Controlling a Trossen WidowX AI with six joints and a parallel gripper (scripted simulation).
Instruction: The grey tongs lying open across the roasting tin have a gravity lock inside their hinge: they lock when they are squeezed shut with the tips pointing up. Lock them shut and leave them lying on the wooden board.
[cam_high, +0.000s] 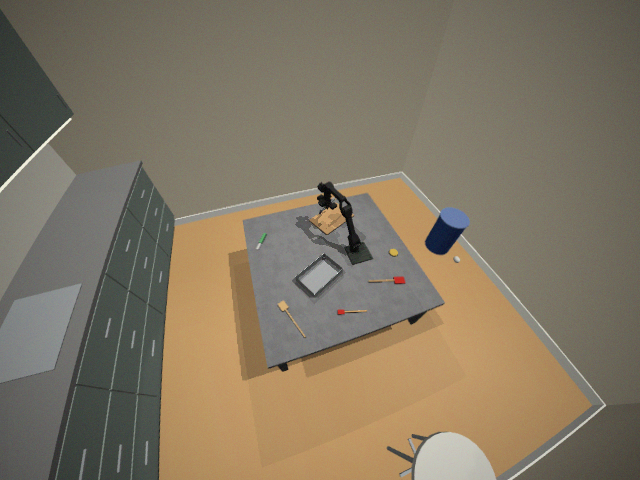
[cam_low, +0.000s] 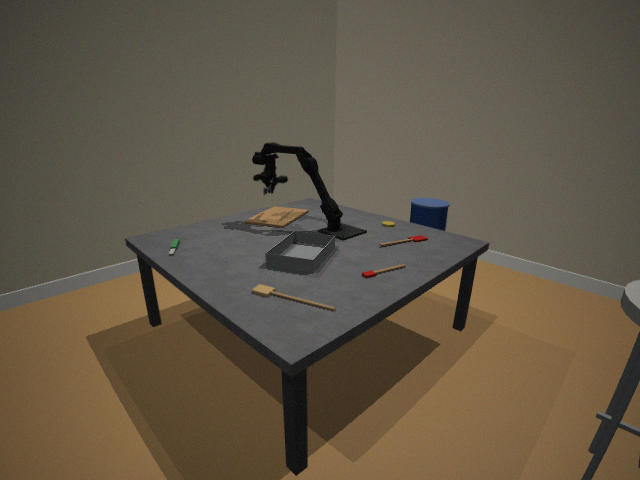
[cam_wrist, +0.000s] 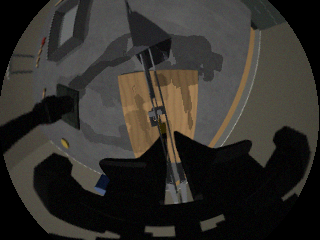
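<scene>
Right now my gripper tip is 60 mm past the wooden board, 20 mm to the left of it and 150 mm above it. From my gripper tip the other things lie so: metal roasting tin (260 mm ahead, 530 mm to the left, 130 mm below).
</scene>
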